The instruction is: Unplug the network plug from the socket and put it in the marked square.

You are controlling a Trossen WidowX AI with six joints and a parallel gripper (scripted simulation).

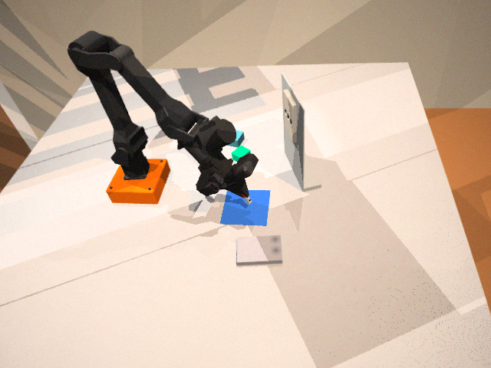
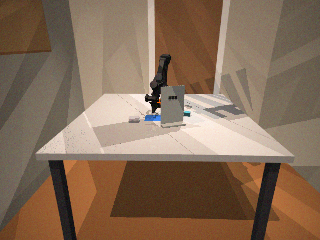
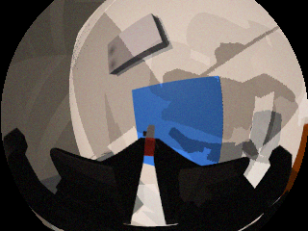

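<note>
The blue marked square is 40 mm below my gripper tip and 10 mm behind it. The rest, counted from my gripper tip: green cube 190 mm to the left, 30 mm below, 20 mm behind; then flat grey block 140 mm to the right, 40 mm below, 30 mm ahead; then network plug right at my gripper tip.
</note>
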